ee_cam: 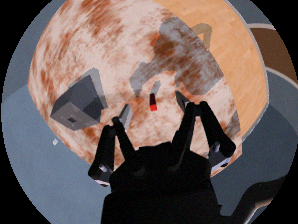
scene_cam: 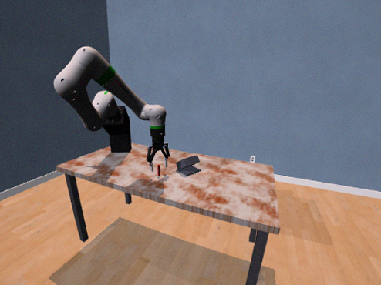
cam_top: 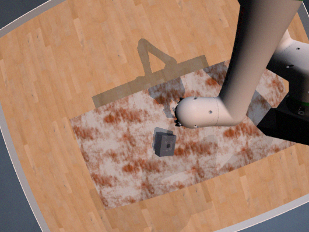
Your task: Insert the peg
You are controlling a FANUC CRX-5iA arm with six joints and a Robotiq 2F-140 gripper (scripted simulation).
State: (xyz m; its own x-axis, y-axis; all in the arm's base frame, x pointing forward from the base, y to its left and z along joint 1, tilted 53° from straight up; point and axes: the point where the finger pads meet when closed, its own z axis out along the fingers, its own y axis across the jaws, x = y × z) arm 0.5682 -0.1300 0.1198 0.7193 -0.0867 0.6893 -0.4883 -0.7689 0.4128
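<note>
My hand is 4 cm above the red peg.
</note>
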